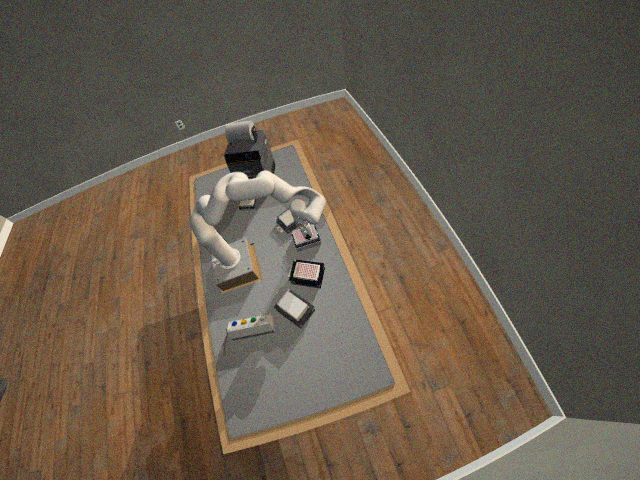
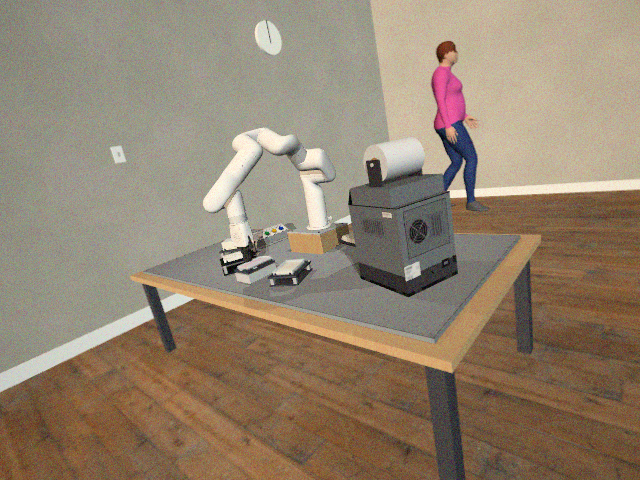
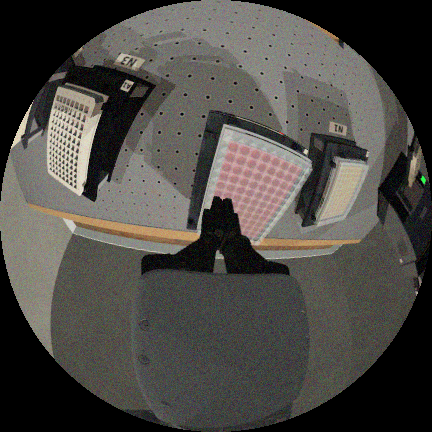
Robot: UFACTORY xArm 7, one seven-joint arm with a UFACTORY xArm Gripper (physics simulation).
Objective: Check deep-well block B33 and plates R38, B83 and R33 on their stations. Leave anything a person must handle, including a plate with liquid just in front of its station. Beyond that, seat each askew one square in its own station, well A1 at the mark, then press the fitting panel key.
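My gripper [image 3: 218,208] [image 1: 308,235] is shut and empty, low over the pink-filled plate [image 3: 257,185] on the middle station [image 3: 201,170]. Its fingers hide part of that plate; whether they touch it I cannot tell. A white, square-welled block or plate [image 3: 68,137] [image 1: 308,270] sits on the black station marked N3 [image 3: 122,120], with an A1 label beside it. A pale yellowish plate [image 3: 344,190] [image 1: 286,219] sits on station N1 [image 3: 322,165]. Another pale plate [image 1: 294,304] sits on a dark station farther along. The key panel [image 1: 250,327] [image 2: 273,230] has blue, yellow, green and whitish keys. The plate names cannot be read.
A large grey machine [image 2: 403,227] with a white roll [image 2: 398,157] stands at one end of the table [image 2: 289,316]. A small pale object [image 1: 247,204] lies near it. The arm's wooden base [image 1: 237,279] stands between panel and machine. A person [image 2: 448,98] stands beyond the table.
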